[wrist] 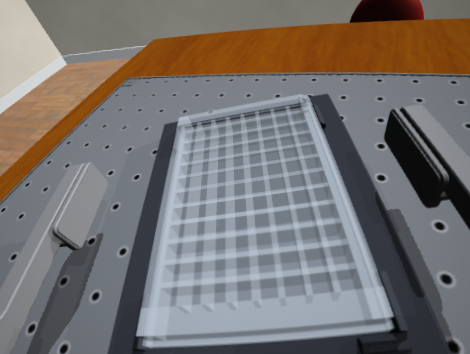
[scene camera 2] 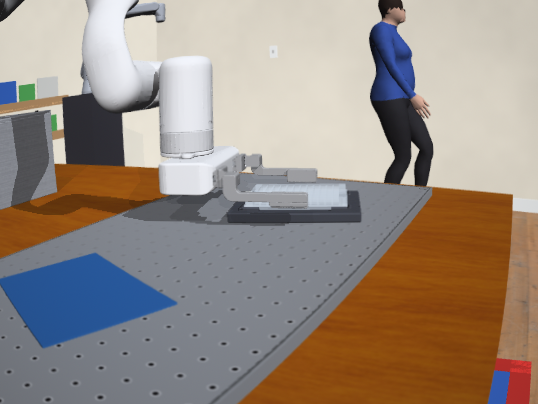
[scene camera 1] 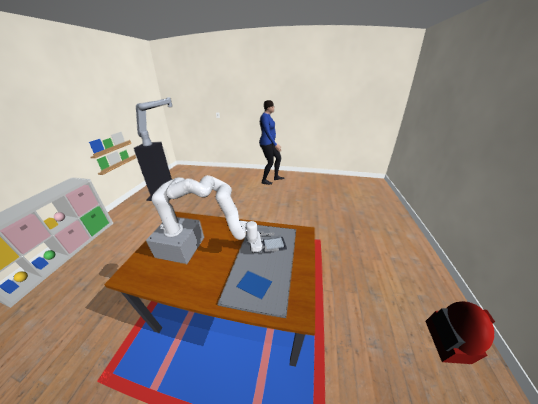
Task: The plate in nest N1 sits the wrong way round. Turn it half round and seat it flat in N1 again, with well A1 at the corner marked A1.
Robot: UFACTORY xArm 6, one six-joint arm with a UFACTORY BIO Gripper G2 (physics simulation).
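The clear well plate [scene camera 1: 274,243] [scene camera 2: 325,195] [wrist: 260,200] lies in the dark nest N1 [scene camera 2: 295,218] [wrist: 149,225] and looks level. My gripper [scene camera 1: 274,240] [scene camera 2: 297,187] [wrist: 250,180] is open and empty. Its fingers are low, at about the plate's height, one outside each long side, with gaps to the plate in the wrist view. In scene camera 2 the near finger hides part of the plate's side. The A1 corner mark does not show in the wrist view, and I cannot tell which corner of the plate has well A1.
The nest stands on the grey perforated board [scene camera 1: 282,290] [scene camera 2: 250,280] [wrist: 280,86] on the wooden table [scene camera 1: 200,280] [scene camera 2: 440,250]. A flat blue square [scene camera 1: 254,284] [scene camera 2: 90,300] lies on the board, apart from the nest. A person [scene camera 1: 268,135] [scene camera 2: 395,90] stands beyond the table.
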